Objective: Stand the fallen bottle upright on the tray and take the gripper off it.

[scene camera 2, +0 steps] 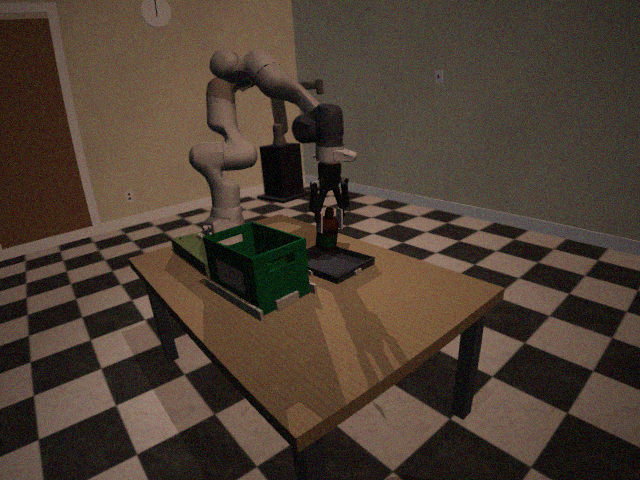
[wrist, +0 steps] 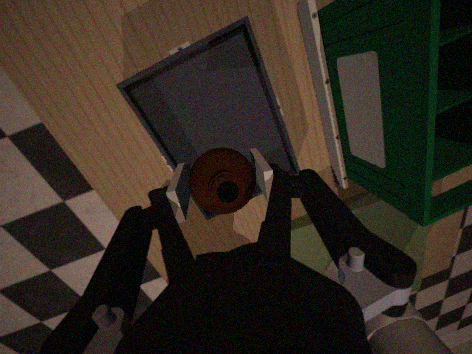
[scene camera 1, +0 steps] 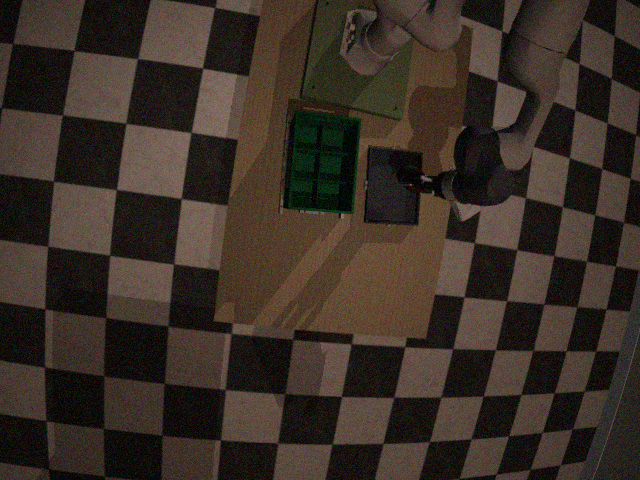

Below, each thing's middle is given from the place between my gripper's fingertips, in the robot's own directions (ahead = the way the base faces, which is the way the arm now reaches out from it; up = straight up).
Right now my hand is 20 mm past the brown bottle (wrist: 222, 181) and 10 mm to the right of it.
